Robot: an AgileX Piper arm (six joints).
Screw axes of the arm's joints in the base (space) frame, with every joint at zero. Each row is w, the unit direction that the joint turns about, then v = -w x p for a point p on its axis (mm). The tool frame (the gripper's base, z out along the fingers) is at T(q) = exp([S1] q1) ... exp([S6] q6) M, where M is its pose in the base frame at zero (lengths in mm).
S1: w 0 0 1 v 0.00 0.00 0.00
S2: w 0 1 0 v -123.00 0.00 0.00
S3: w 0 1 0 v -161.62 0.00 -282.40
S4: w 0.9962 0 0.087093 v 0.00 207.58 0.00
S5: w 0 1 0 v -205.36 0.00 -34.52
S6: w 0.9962 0 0.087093 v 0.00 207.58 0.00
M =
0.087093 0 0.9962 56.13
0 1 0 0.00
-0.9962 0 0.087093 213.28
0 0 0 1
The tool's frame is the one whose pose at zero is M.
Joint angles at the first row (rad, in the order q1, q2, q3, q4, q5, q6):
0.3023, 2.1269, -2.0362, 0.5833, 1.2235, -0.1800
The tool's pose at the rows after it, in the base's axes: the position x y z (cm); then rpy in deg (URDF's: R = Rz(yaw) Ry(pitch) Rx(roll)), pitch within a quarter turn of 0, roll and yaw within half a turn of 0:
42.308, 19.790, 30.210, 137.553, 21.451, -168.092
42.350, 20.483, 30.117, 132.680, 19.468, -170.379
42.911, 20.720, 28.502, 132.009, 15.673, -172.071
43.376, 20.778, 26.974, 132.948, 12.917, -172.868
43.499, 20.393, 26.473, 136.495, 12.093, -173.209
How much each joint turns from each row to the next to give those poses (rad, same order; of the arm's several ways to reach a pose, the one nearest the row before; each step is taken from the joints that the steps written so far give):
0.0096, 0.0000, -0.0040, 0.1692, 0.0024, 0.0000
0.0040, 0.0145, -0.0042, 0.0764, 0.0000, 0.0208
0.0000, 0.0356, 0.0000, 0.0090, 0.0000, 0.0401
0.0000, 0.0302, 0.0000, -0.0155, 0.0000, 0.0289
0.0000, 0.0019, 0.0000, -0.0669, 0.0000, 0.0356

